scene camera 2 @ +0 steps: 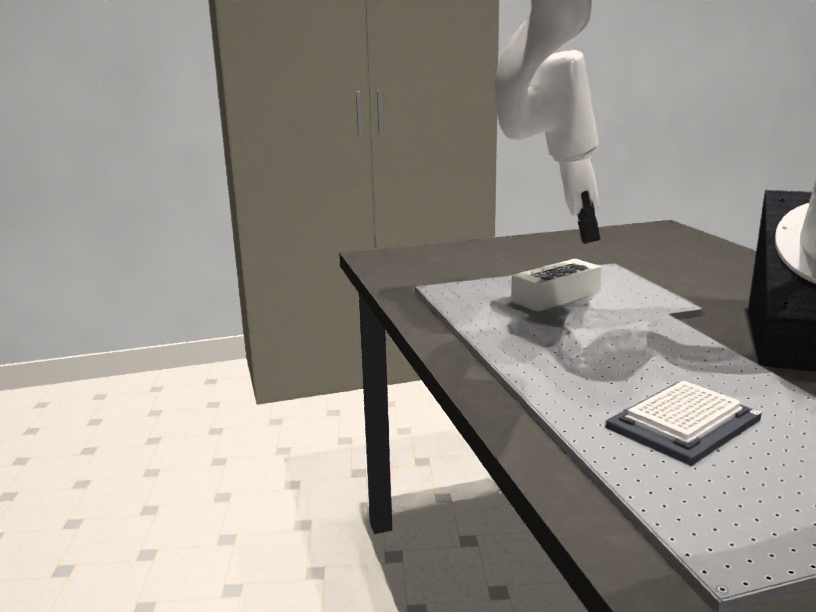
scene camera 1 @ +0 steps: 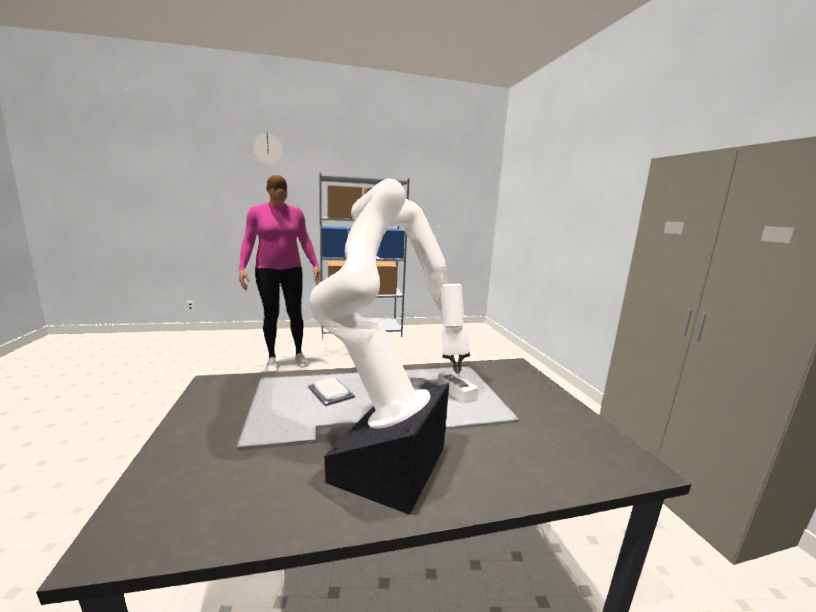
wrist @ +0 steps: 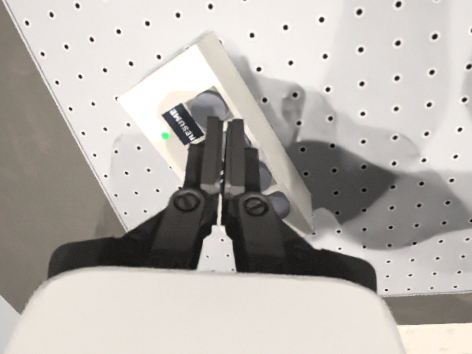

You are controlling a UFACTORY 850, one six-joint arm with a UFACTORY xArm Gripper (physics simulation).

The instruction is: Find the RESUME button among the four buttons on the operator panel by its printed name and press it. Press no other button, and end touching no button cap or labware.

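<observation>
The operator panel is a cream box on the perforated plate. In the wrist view a dark RESUME label lies beside a round grey button cap, the RESUME button, at the panel's upper end. A green light glows next to the label. The other button caps run down the panel, partly hidden behind the fingers; their labels are not readable. My gripper is shut and empty. In the scene camera 2 view its tips hang above the panel, apart from it.
A white well plate on a dark holder stands on the perforated plate, away from the panel. The black arm base is on the table. A person stands behind the table. A cabinet is beside it.
</observation>
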